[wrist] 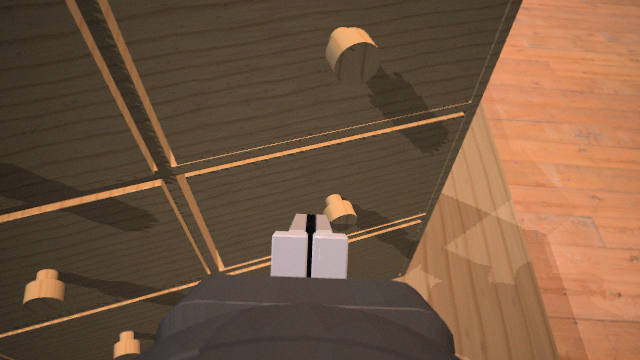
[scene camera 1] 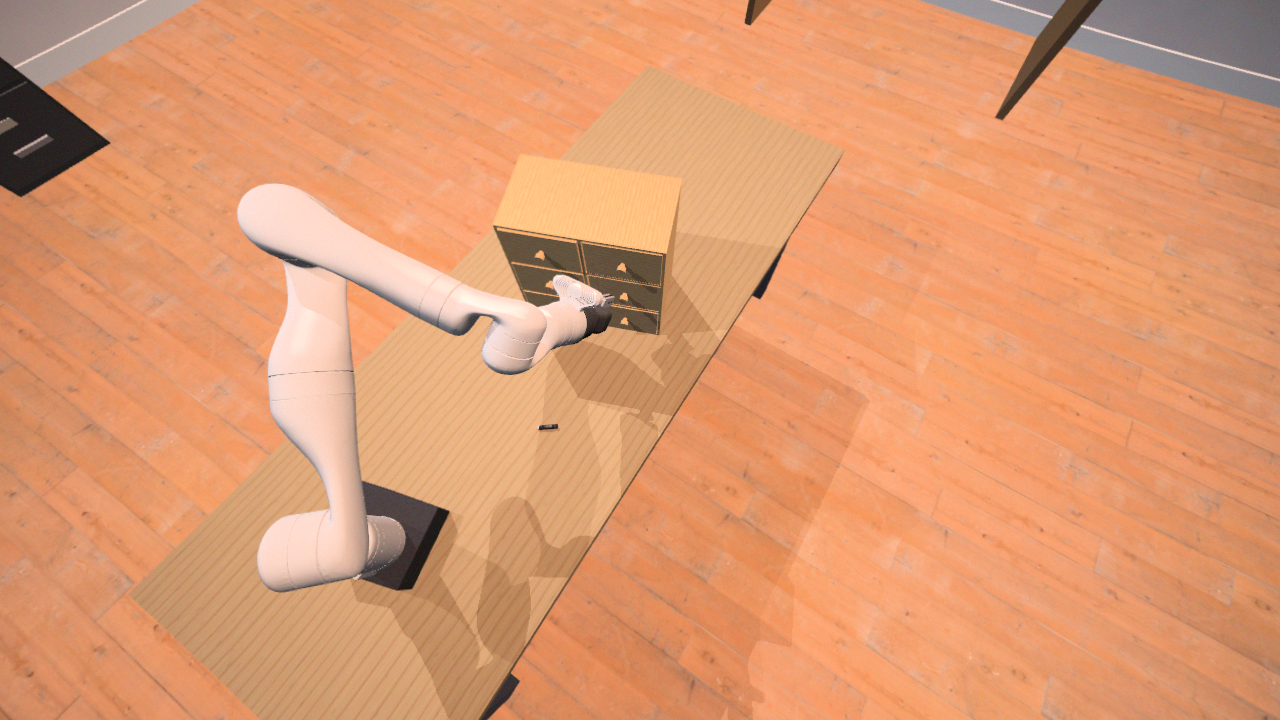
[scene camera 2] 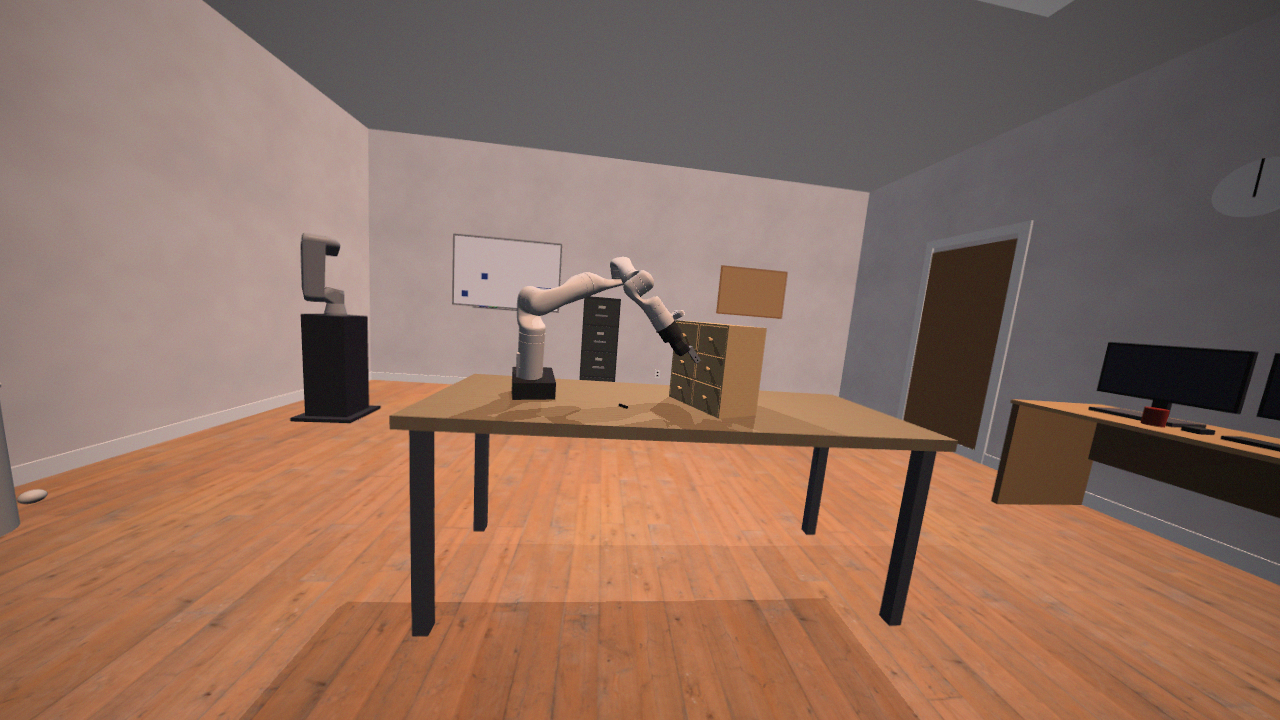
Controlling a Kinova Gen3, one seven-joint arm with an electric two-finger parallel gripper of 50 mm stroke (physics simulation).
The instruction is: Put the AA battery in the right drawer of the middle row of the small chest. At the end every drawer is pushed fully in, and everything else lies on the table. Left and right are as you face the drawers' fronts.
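Places are measured from the arm's base along level axes (x left, y down, z back), in millimetres.
Pixels of known places: gripper, fingertip midpoint: (wrist: 310, 236) (scene camera 1: 609, 299) (scene camera 2: 698, 361); arm's base, origin of the base link: (scene camera 1: 378, 543) (scene camera 2: 529, 375).
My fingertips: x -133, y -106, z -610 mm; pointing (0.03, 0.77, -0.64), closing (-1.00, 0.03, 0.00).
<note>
For each thing: its top centre in the pictures, then the offset to it from my fingertips. "*": a spot on its surface instead. Level surfaces: height alone.
- AA battery, middle of its top: (scene camera 1: 547, 426) (scene camera 2: 623, 404) dz +261, dx +12, dy +174 mm
- table, its level: dy +184 mm
- small wooden chest, middle of its top: (scene camera 1: 589, 201) (scene camera 2: 718, 323) dz -96, dx +95, dy -142 mm
- middle row, surface spot: (wrist: 280, 185) * dz -30, dx +17, dy -2 mm
- upper right drawer's knob, surface spot: (wrist: 352, 55) * dz -21, dx -15, dy -88 mm
The AA battery (scene camera 1: 547, 427) (scene camera 2: 622, 406), small and dark, lies on the table (scene camera 1: 429, 394) (scene camera 2: 805, 413) between the arm's base and the chest. The small wooden chest (scene camera 1: 595, 201) (scene camera 2: 744, 371) has two columns and three rows of drawers with round knobs. The right drawer of the middle row (scene camera 1: 646, 299) (scene camera 2: 716, 374) (wrist: 280, 185) looks about flush with its neighbours; a very small gap could not be told. My gripper (scene camera 1: 610, 299) (scene camera 2: 695, 357) (wrist: 310, 236) is shut and empty, in front of that drawer. In the wrist view, its tips appear just left of the drawer's knob (wrist: 341, 212); whether they touch the front is unclear.
The arm's black base (scene camera 1: 420, 537) (scene camera 2: 534, 386) stands on the table. The upper right drawer's knob (wrist: 352, 55) sticks out above the fingers. The left column's knobs (wrist: 44, 290) (wrist: 126, 345) stick out beside the gripper. The table's long edge runs close by the chest's right side.
</note>
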